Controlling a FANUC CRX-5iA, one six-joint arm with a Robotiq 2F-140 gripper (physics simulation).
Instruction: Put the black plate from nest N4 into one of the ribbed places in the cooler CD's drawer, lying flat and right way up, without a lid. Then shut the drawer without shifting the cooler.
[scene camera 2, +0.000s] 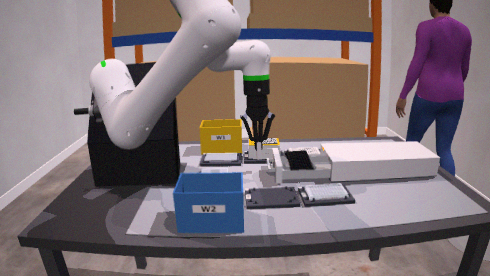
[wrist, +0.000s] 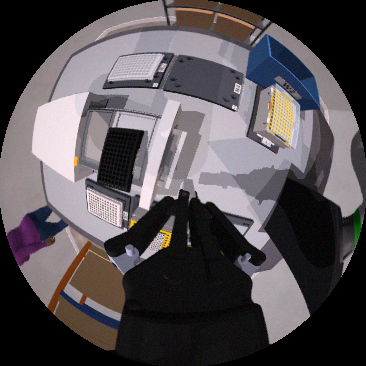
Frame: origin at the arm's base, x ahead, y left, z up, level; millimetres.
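Where they show: gripper, fingertip midpoint: (scene camera 2: 258, 158) (wrist: 186, 185).
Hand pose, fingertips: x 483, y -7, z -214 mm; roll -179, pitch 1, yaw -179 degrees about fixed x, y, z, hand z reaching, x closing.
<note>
After its pixels a point has its place.
The black plate (scene camera 2: 298, 160) {x 628, y -36, z -222 mm} (wrist: 121, 159) {x 622, y -30, z -229 mm} lies in the open drawer (scene camera 2: 305, 175) {x 628, y -132, z -243 mm} (wrist: 162, 150) {x 532, y -63, z -195 mm}, wells up and without a lid. It looks roughly flat; the ribs under it are hidden. The drawer sticks out of the white cooler (scene camera 2: 382, 162) {x 899, y -198, z -192 mm} (wrist: 60, 135) {x 804, y -82, z -182 mm}, its handle side facing away from the cooler. My gripper (scene camera 2: 258, 150) {x 483, y -7, z -214 mm} (wrist: 186, 185) {x 483, y -7, z -214 mm} is shut and empty. Its fingertips are outside the drawer, on the handle side and apart from the plate. A bare dark nest (scene camera 2: 272, 196) {x 486, y -250, z -254 mm} (wrist: 202, 82) {x 490, y -225, z -253 mm} lies beside the drawer; its label is too blurred to read surely.
A nest with a clear plate (scene camera 2: 327, 192) {x 656, y -284, z -241 mm} (wrist: 135, 68) {x 649, y -253, z -246 mm} adjoins the bare nest. A white plate (wrist: 105, 205) {x 682, y 104, z -240 mm} is across the drawer. A yellow rack (scene camera 2: 270, 141) {x 551, y 113, z -189 mm} (wrist: 160, 241) {x 513, y 124, z -189 mm} is behind my fingers. Blue bin W2 (scene camera 2: 210, 209) {x 291, y -420, z -193 mm} (wrist: 285, 70) {x 344, y -291, z -151 mm} and yellow bin W1 (scene camera 2: 221, 145) {x 357, y 214, z -227 mm} stand left. A person (scene camera 2: 440, 60) (wrist: 25, 237) stands beyond the table.
</note>
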